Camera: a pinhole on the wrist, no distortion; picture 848 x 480 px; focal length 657.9 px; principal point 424.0 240.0 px. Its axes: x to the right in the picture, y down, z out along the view. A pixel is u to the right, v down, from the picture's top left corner.
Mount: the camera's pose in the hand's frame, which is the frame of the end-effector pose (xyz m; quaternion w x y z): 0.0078 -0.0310 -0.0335 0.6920 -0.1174 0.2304 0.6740
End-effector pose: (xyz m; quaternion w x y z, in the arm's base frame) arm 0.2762 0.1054 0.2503 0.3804 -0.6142 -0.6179 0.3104
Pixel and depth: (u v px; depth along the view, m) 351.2 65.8 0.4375
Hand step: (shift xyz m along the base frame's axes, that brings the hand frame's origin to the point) -0.2248 0.2282 -0.2721
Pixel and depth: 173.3 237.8 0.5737
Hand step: -0.4533 0.1546 -0.3256
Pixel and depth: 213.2 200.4 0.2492
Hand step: -0.1748 0.0826 -0.1208
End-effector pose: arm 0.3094 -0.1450 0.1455 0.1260 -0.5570 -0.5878 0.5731
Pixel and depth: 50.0 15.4 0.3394
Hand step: -0.3504 -0.0223 -0.1539
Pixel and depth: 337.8 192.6 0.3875
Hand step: -0.2336 -0.1227 -0.2348
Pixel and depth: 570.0 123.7 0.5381
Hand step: -0.1847 -0.1333 -0.4664
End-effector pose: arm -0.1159 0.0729 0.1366 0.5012 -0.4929 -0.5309 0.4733
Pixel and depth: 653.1 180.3 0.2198
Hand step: -0.1112 0.0697 -0.1403
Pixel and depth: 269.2 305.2 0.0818
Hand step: -0.0483 0.0122 0.0072
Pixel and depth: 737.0 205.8 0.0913
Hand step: -0.0220 0.0296 -0.0493
